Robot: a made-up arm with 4 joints.
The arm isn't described. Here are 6 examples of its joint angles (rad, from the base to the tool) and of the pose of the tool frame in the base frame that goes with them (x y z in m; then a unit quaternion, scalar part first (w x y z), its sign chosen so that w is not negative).
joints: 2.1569 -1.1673 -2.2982 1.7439
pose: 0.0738 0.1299 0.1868 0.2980 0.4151 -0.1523 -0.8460
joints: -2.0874 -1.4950 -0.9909 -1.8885
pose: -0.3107 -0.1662 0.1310 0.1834 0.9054 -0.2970 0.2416
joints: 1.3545 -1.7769 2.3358 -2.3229
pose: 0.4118 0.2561 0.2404 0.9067 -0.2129 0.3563 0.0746
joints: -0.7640 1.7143 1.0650 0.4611
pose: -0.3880 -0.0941 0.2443 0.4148 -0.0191 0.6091 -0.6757
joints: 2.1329 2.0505 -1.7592 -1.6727
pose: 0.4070 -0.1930 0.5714 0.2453 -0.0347 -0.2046 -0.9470
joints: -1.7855 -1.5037 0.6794 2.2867
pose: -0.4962 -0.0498 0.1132 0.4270 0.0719 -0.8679 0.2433
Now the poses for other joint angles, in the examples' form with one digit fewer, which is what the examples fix.
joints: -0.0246 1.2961 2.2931 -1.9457
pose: -0.535 -0.376 0.168 0.272 0.572 -0.747 0.200
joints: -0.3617 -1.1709 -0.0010 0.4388
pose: -0.095 -0.237 0.217 0.822 0.081 -0.563 -0.028
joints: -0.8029 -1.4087 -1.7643 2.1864
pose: -0.023 -0.245 0.310 0.862 0.315 0.229 0.325
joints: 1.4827 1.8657 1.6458 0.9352
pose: 0.339 -0.210 0.370 0.892 -0.450 -0.017 -0.046
